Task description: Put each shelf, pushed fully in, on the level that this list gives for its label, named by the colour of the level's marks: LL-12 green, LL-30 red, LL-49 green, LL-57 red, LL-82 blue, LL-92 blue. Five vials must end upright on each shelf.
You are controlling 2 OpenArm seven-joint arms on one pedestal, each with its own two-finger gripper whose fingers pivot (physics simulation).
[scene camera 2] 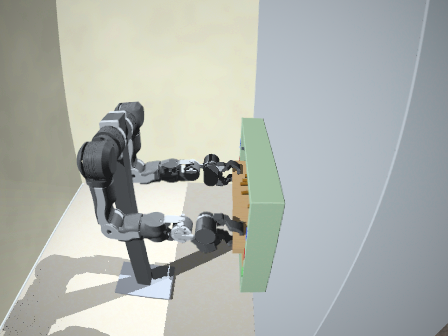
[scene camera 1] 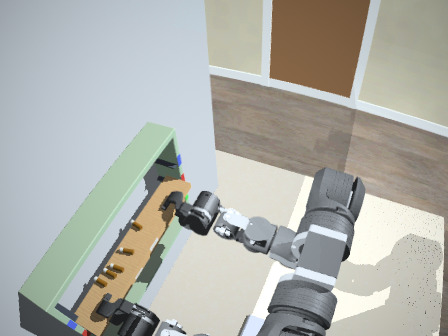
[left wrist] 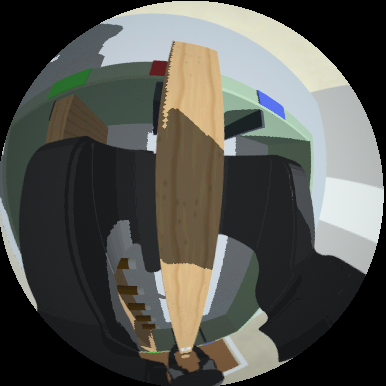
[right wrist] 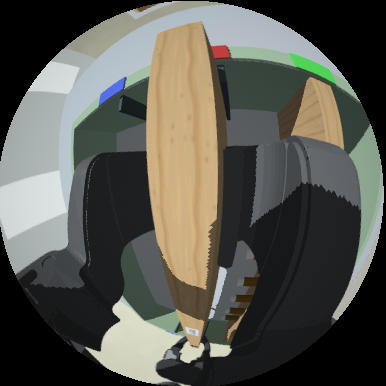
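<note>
The held wooden shelf sticks out of the cabinet front, just above the red marks in the wrist views. My left gripper is shut on one end, my right gripper on the other. Several brown vials appear to lie on their sides on it, unevenly spaced. A lower shelf is at the green marks; evenly spaced upright vials stand on it. Label text is unreadable.
The green cabinet hangs against the wall. Its side edges carry blue, red and green marks. Dark runners stick out inside at the blue level.
</note>
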